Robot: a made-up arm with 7 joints. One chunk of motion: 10 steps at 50 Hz.
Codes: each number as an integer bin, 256 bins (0 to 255) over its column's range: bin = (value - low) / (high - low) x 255, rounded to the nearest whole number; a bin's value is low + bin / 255 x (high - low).
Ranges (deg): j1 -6..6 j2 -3..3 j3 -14..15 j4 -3..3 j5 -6..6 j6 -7..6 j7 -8..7
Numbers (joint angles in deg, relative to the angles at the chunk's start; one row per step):
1: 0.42 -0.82 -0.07 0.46 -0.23 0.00 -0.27
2: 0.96 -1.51 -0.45 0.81 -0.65 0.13 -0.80
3: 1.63 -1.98 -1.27 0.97 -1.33 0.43 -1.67
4: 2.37 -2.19 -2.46 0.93 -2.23 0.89 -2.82
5: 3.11 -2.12 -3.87 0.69 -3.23 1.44 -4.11
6: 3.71 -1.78 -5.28 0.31 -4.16 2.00 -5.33
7: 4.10 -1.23 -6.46 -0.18 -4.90 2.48 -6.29
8: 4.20 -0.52 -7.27 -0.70 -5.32 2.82 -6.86
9: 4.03 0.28 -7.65 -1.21 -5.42 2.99 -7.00
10: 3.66 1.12 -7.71 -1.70 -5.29 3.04 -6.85
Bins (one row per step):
1: 136 93 122 147 123 137 131
2: 148 63 119 162 114 140 122
3: 162 43 112 169 99 146 108
4: 178 34 101 167 80 155 88
5: 194 37 89 157 59 166 66
6: 206 52 77 141 39 177 45
7: 215 75 66 120 23 186 29
8: 217 105 59 98 14 193 19
9: 213 139 56 76 12 196 17
10: 205 175 55 55 15 197 20

